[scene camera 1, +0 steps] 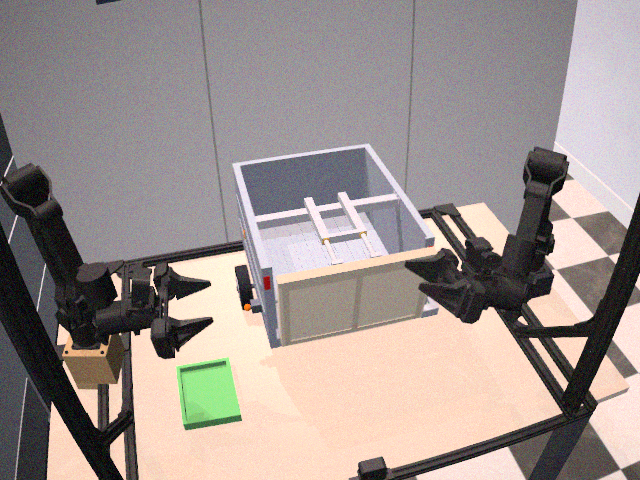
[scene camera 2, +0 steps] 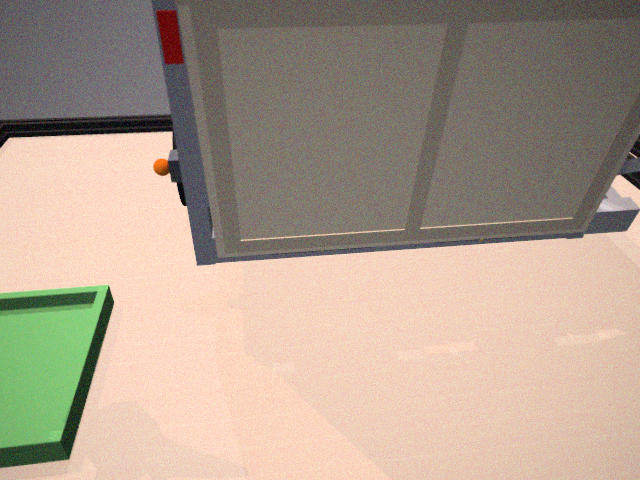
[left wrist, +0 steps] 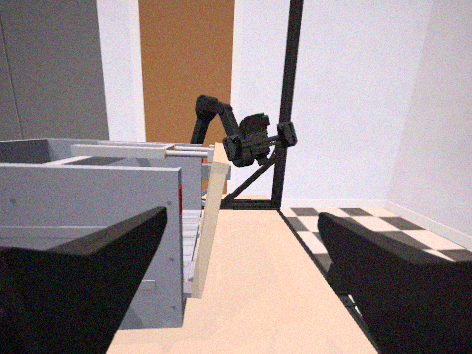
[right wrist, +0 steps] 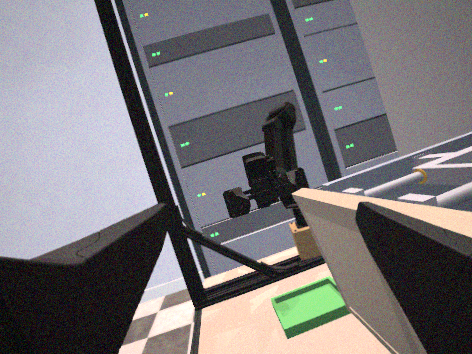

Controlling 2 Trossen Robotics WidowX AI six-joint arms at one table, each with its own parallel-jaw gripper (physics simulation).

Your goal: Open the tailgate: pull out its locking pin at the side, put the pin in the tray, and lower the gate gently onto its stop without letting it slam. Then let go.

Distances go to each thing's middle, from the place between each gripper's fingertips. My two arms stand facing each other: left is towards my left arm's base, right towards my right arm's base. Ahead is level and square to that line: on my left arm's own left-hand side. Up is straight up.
Now: the grey truck bed point(scene camera 1: 288, 205) 33 cm ahead of my right hand, 6 cm to the left of it and 18 cm below it.
Right now the grey truck bed is 260 mm to the right of my left hand, 260 mm ahead of it and 130 mm below it.
